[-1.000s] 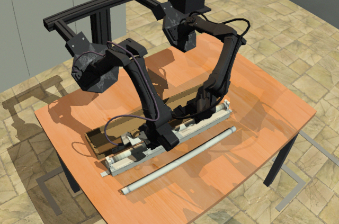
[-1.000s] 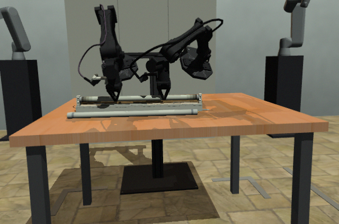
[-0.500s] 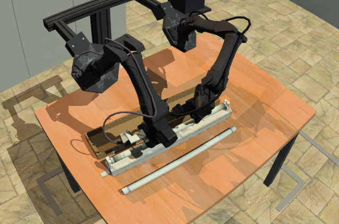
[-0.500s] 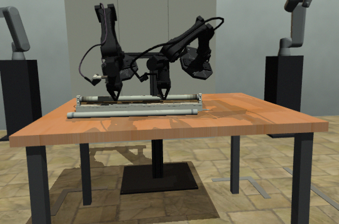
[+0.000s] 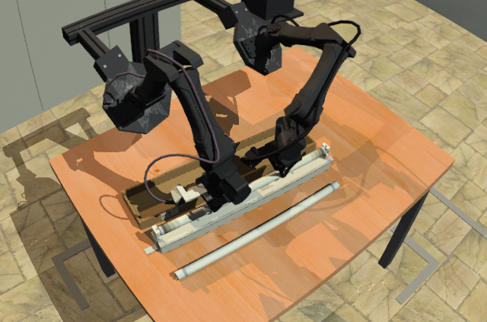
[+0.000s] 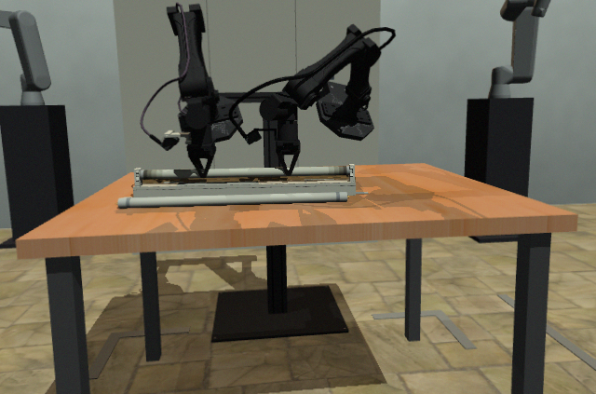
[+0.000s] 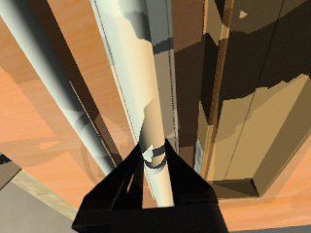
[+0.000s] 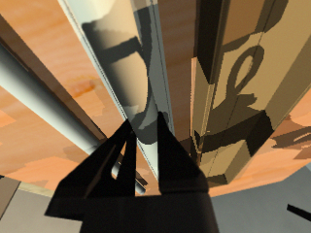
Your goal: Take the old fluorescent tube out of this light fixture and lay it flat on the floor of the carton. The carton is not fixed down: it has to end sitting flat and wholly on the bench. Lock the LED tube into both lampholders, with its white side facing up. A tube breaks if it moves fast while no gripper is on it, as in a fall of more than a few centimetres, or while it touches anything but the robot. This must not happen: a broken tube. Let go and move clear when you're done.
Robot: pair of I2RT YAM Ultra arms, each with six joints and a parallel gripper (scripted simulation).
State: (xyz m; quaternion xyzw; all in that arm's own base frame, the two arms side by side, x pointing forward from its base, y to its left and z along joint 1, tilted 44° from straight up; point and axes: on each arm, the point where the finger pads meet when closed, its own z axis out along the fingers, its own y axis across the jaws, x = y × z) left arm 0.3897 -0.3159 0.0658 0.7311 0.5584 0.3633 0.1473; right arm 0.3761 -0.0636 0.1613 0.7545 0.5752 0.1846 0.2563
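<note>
The light fixture is 120 mm to the right of my left hand, 10 mm below it and 10 mm behind it.
My right gripper is now 10 mm short of the light fixture, 120 mm to the right of it and 10 mm above it.
</note>
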